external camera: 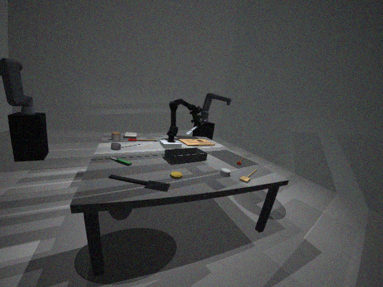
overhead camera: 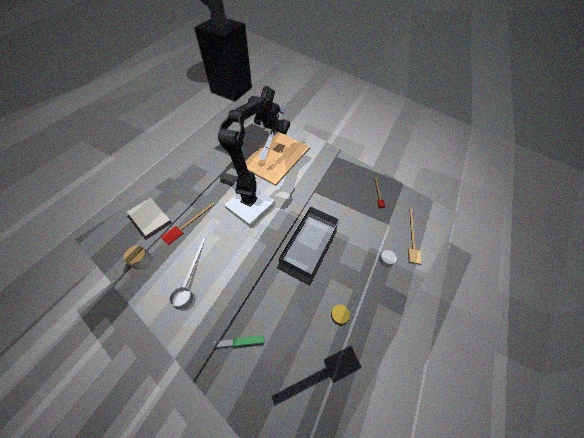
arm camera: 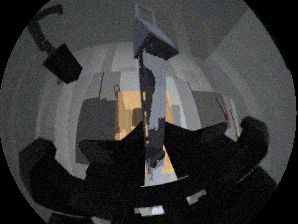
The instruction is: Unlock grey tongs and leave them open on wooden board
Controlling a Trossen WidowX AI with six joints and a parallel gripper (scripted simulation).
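Now: the wooden board 17 cm below my gripper tip and 2 cm to the right of it. Also, from my gripper tip: white block: 69 cm to the right, 30 cm behind, 16 cm below; roasting tin: 43 cm to the right, 42 cm ahead, 15 cm below; cork-lidded jar: 86 cm to the right, 17 cm behind, 14 cm below.
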